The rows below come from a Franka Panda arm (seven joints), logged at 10 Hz.
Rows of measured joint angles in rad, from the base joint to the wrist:
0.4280, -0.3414, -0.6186, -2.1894, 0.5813, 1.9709, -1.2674
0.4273, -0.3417, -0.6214, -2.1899, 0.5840, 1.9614, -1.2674
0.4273, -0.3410, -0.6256, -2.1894, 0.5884, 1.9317, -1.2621
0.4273, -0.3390, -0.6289, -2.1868, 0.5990, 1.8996, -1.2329
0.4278, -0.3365, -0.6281, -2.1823, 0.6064, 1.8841, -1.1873
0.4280, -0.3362, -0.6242, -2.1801, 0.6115, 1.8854, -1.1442
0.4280, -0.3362, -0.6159, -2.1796, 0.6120, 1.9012, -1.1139
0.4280, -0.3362, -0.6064, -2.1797, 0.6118, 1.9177, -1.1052
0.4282, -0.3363, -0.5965, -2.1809, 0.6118, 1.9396, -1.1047
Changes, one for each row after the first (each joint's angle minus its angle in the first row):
-0.0007, -0.0003, -0.0028, -0.0005, 0.0027, -0.0095, 0.0000
-0.0007, 0.0004, -0.0070, 0.0000, 0.0071, -0.0392, 0.0053
-0.0007, 0.0024, -0.0103, 0.0026, 0.0177, -0.0713, 0.0345
-0.0002, 0.0049, -0.0095, 0.0071, 0.0251, -0.0868, 0.0801
0.0000, 0.0052, -0.0056, 0.0093, 0.0302, -0.0855, 0.1232
0.0000, 0.0052, 0.0027, 0.0098, 0.0307, -0.0697, 0.1535
0.0000, 0.0052, 0.0122, 0.0097, 0.0305, -0.0532, 0.1622
0.0002, 0.0051, 0.0221, 0.0085, 0.0305, -0.0313, 0.1627

